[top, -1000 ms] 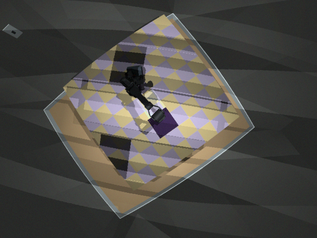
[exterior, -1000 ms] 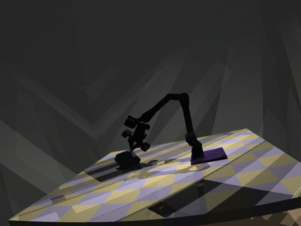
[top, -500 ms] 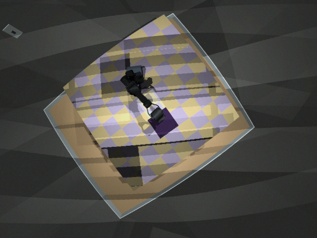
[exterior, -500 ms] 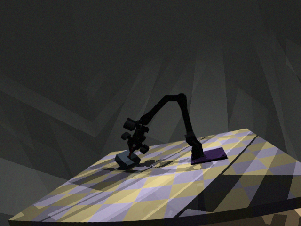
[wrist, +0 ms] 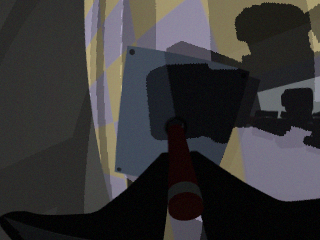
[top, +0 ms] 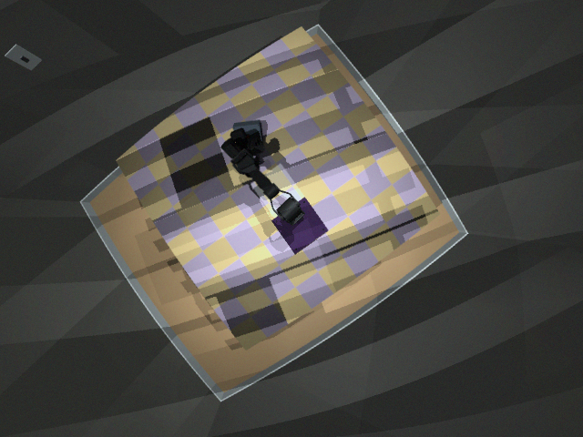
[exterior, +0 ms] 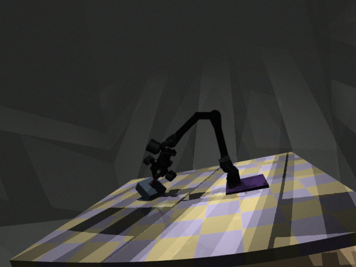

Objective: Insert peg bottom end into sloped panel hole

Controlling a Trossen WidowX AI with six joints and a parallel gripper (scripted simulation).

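Now: the sloped panel 50 mm ahead of my gripper tip, 30 mm to the right of it and 60 mm below it. Also, from my gripper tip: red round peg (10 mm behind, 10 mm above).
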